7 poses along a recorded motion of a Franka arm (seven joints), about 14 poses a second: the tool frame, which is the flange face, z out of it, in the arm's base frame.
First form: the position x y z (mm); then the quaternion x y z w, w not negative.
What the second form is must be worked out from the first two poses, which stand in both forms.
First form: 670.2, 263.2, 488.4, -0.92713, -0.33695, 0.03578, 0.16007
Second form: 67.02, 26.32, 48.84, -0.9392, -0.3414, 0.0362, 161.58
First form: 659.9, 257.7, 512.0, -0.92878, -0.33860, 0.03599, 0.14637
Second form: 65.99, 25.77, 51.20, -0.9389, -0.3423, 0.0364, 163.17
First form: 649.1, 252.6, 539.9, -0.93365, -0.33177, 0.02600, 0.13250
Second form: 64.91, 25.26, 53.99, -0.9420, -0.3347, 0.0262, 164.77
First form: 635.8, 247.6, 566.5, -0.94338, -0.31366, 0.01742, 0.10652
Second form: 63.58, 24.76, 56.65, -0.9488, -0.3155, 0.0175, 167.77
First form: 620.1, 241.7, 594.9, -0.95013, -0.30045, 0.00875, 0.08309
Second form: 62.01, 24.17, 59.49, -0.9534, -0.3015, 0.0088, 170.47
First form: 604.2, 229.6, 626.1, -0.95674, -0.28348, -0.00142, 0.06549
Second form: 60.42, 22.96, 62.61, -0.9588, -0.2841, -0.0014, 172.49
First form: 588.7, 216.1, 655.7, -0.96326, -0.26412, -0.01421, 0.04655
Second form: 58.87, 21.61, 65.57, -0.9643, -0.2644, -0.0142, 174.66
